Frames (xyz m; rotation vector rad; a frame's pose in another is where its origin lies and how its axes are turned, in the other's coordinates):
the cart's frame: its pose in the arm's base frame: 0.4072 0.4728 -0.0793 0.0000 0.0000 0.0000
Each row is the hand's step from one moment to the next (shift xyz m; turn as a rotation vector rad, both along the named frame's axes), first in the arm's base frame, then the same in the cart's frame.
Working: the arm's base frame: its pose in the cart's frame: -0.4072 -0.4728 0.0793 0.0000 0.0000 0.0000

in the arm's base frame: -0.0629 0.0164 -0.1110 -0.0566 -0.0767 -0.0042
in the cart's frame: -0.0629 0.0164 -0.1110 -0.0566 -0.0767 -0.0042
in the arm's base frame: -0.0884 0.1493 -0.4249 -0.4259 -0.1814 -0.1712
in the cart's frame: -0.0884 0.1493 -0.4249 -0.4259 -0.1814 -0.1712
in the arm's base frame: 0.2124 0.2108 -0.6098 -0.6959 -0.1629 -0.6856
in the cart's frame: 0.2124 0.2108 -0.6098 -0.6959 -0.1629 -0.6856
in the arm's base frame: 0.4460 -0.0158 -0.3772 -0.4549 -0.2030 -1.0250
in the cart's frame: 0.4460 -0.0158 -0.3772 -0.4549 -0.2030 -1.0250
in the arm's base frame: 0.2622 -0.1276 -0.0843 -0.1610 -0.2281 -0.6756
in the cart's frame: 0.2622 -0.1276 -0.0843 -0.1610 -0.2281 -0.6756
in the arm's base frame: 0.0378 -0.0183 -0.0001 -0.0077 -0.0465 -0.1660
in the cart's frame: 0.0378 -0.0183 -0.0001 -0.0077 -0.0465 -0.1660
